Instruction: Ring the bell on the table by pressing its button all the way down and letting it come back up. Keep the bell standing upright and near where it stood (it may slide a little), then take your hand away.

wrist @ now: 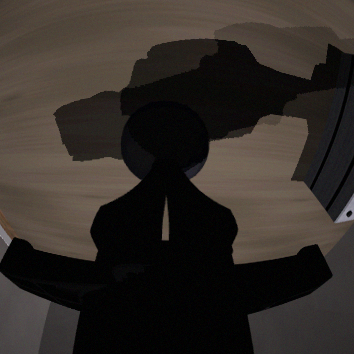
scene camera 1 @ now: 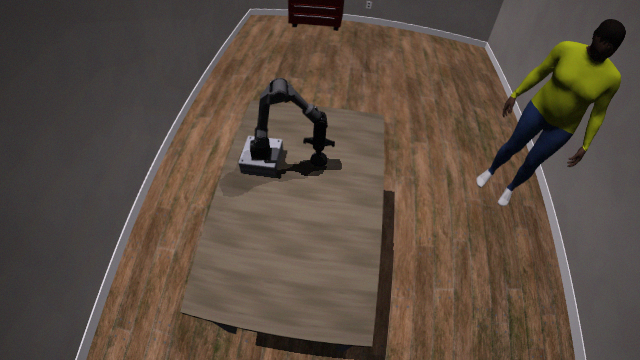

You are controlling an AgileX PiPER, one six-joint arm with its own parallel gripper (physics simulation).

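A dark, round bell [scene camera 1: 319, 159] [wrist: 165, 130] stands upright on the table [scene camera 1: 295, 240] [wrist: 45, 185], in front of the arm's base. My gripper [scene camera 1: 318, 151] [wrist: 166, 170] is shut, with its fingertips together, and points down at the bell from directly above. In the wrist view the fingertips overlap the near part of the bell's top. The bell's button is hidden behind the dark fingertips, and whether they touch it or how far down it is cannot be told.
The arm's white base [scene camera 1: 261, 155] [wrist: 347, 212] stands on the table to the left of the bell. A person in a yellow top [scene camera 1: 570, 90] stands on the floor to the right, away from the table. A red cabinet [scene camera 1: 316, 12] stands at the back wall.
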